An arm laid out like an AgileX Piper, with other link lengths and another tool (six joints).
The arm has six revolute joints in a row. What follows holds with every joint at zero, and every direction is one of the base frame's. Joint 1 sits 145.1 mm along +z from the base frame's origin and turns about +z. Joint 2 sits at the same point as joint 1 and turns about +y. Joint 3 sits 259.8 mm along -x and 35.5 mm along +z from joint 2 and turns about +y. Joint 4 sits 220.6 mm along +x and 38.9 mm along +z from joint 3 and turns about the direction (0.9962, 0, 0.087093). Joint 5 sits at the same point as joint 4 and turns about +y. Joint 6 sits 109.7 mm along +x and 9.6 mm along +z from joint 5 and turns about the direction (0.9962, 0, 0.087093). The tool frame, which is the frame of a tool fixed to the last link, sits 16.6 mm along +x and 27 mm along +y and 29.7 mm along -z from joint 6; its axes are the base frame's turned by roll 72.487, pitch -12.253 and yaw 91.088 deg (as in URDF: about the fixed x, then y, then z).
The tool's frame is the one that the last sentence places.
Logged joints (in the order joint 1, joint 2, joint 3, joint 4, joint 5, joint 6), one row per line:
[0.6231, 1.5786, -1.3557, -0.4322, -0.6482, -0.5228]
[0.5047, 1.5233, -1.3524, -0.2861, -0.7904, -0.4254]
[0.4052, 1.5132, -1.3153, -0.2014, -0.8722, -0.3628]
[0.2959, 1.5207, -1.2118, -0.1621, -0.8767, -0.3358]
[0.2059, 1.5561, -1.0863, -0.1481, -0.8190, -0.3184]
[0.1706, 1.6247, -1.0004, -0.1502, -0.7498, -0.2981]
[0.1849, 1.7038, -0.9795, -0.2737, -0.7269, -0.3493]
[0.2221, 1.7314, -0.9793, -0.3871, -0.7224, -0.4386]
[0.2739, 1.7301, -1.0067, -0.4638, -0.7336, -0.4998]
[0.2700, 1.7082, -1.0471, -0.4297, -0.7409, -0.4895]
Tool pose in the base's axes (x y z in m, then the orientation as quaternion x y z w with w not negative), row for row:
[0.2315, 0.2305, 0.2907, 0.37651, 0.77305, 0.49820, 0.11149]
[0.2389, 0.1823, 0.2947, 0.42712, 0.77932, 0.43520, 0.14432]
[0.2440, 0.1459, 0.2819, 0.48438, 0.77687, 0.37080, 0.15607]
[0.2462, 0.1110, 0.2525, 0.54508, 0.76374, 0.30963, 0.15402]
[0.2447, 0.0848, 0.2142, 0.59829, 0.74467, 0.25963, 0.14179]
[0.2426, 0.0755, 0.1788, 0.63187, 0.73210, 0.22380, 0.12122]
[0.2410, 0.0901, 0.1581, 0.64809, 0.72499, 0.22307, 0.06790]
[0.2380, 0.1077, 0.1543, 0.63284, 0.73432, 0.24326, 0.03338]
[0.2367, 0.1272, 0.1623, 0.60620, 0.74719, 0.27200, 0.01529]
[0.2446, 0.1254, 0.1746, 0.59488, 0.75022, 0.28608, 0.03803]
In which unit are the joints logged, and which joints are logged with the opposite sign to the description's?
The joints are logged in radians. Opposite sign: joint 4, joint 5.
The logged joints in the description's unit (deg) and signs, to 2 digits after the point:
[35.70, 90.45, -77.68, 24.76, 37.14, -29.95]
[28.92, 87.28, -77.49, 16.39, 45.29, -24.37]
[23.22, 86.70, -75.36, 11.54, 49.97, -20.79]
[16.95, 87.13, -69.43, 9.29, 50.23, -19.24]
[11.80, 89.16, -62.24, 8.49, 46.93, -18.24]
[9.77, 93.09, -57.32, 8.61, 42.96, -17.08]
[10.59, 97.62, -56.12, 15.68, 41.65, -20.01]
[12.73, 99.20, -56.11, 22.18, 41.39, -25.13]
[15.69, 99.13, -57.68, 26.57, 42.03, -28.64]
[15.47, 97.87, -59.99, 24.62, 42.45, -28.05]

